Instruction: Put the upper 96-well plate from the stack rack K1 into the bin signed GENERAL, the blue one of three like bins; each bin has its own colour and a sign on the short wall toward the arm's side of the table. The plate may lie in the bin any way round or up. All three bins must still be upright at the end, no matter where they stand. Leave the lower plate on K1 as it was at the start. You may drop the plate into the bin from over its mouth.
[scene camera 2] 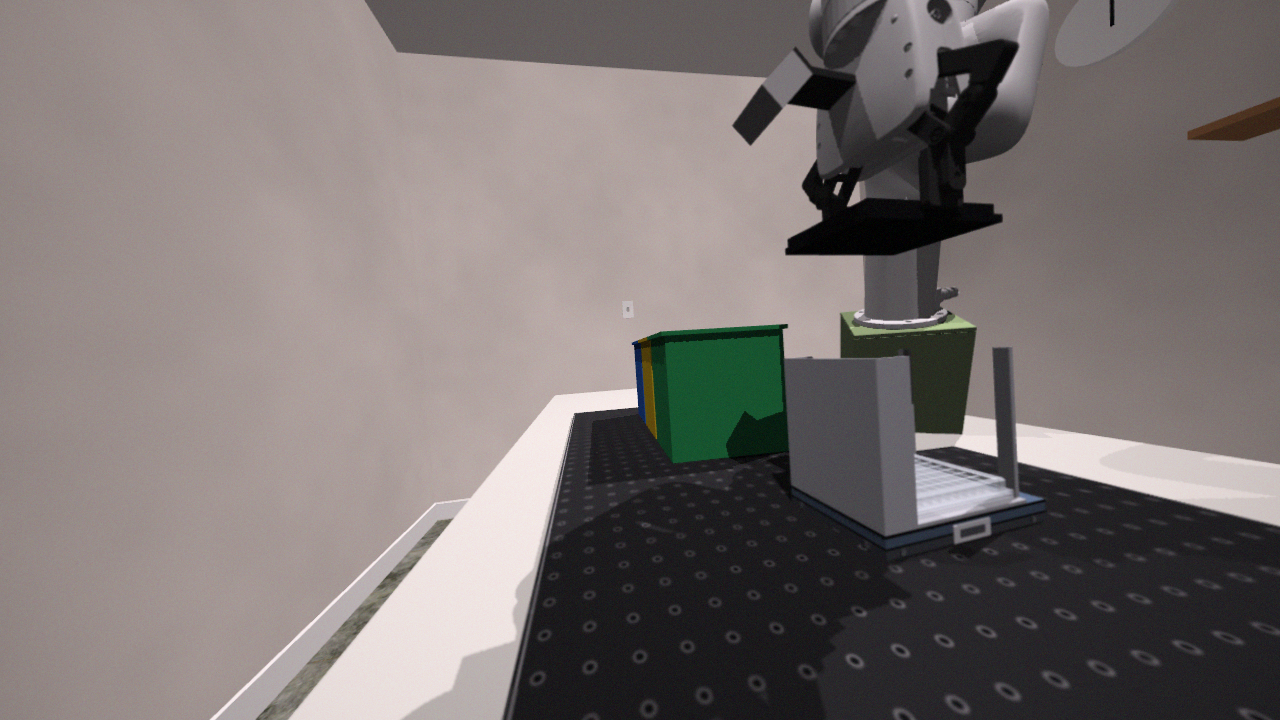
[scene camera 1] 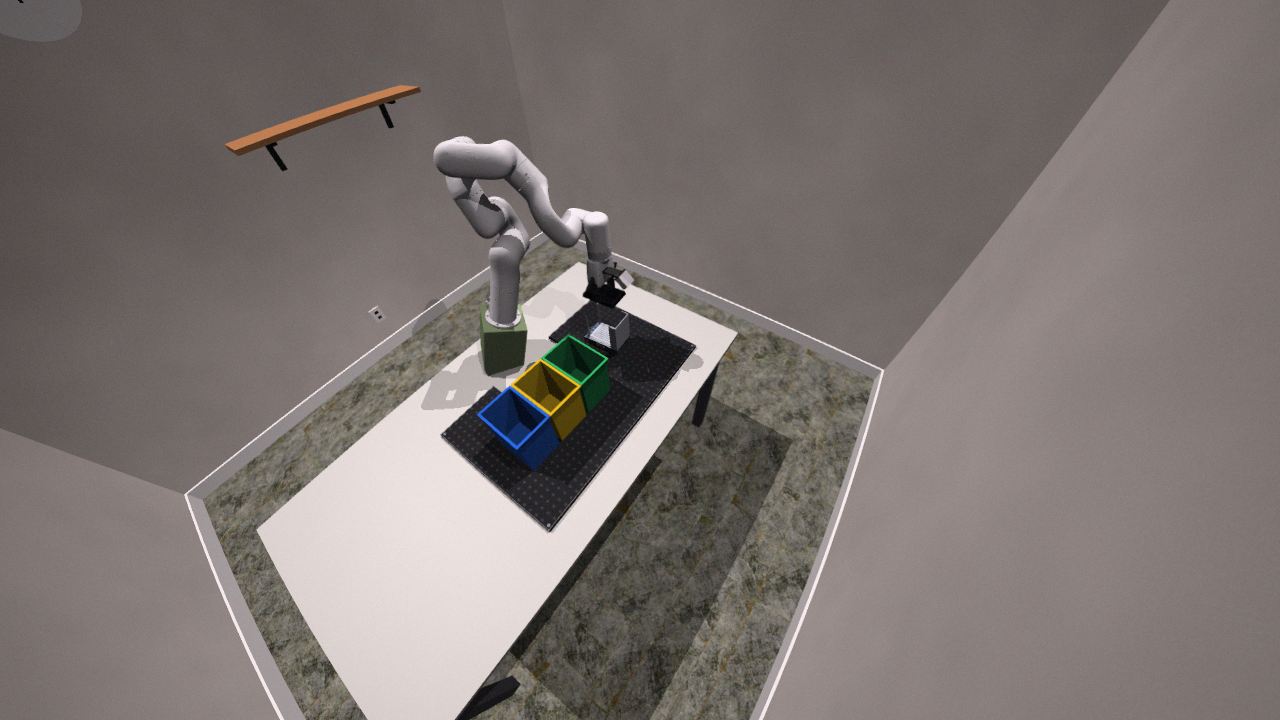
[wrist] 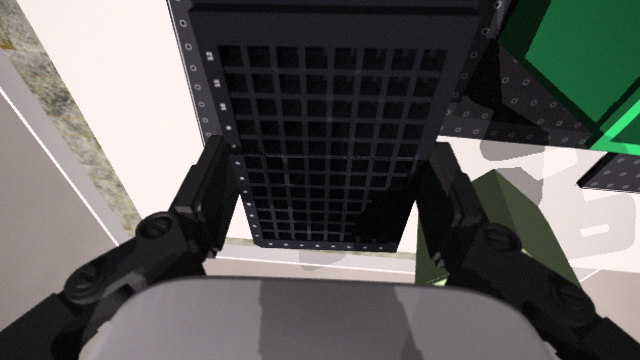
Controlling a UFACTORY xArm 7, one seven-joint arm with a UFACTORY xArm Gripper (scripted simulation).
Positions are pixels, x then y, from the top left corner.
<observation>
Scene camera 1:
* my gripper: 604, 293
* green bin: 576, 360
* blue bin: 511, 415
</observation>
